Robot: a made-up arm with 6 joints.
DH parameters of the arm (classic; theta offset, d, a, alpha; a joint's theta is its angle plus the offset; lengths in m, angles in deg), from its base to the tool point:
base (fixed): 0 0 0 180
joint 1: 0 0.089 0.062 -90
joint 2: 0 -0.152 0.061 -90
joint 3: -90 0.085 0.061 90
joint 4: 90 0.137 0.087 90
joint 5: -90 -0.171 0.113 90
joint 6: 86.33 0 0.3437 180
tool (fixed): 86.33 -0.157 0 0
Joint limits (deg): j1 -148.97..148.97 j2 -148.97..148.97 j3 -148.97..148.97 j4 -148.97..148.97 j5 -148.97..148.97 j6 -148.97..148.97
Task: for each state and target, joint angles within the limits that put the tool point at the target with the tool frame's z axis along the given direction. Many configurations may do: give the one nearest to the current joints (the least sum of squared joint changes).
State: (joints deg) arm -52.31 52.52 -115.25 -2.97 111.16 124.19
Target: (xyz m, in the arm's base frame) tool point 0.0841 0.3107 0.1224 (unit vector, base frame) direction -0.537 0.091 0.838
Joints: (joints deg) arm -71.46 59.48 -135.91 9.79 59.61 127.38
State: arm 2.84 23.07 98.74 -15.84 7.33 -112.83
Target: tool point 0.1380 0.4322 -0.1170 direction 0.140 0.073 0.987
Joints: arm 24.67 -4.47 86.22 -0.65 -7.23 -100.35
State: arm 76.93 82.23 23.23 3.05 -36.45 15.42
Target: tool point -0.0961 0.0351 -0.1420 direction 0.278 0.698 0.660
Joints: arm 87.87 64.31 5.35 16.88 -18.90 20.43
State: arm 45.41 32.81 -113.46 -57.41 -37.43 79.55
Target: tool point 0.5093 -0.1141 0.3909 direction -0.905 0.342 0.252
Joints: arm 63.51 9.61 -119.57 -34.01 -63.72 123.71
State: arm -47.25 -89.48 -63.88 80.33 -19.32 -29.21
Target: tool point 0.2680 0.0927 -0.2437 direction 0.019 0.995 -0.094
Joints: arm -28.38 -71.12 -26.74 63.94 9.73 -38.48
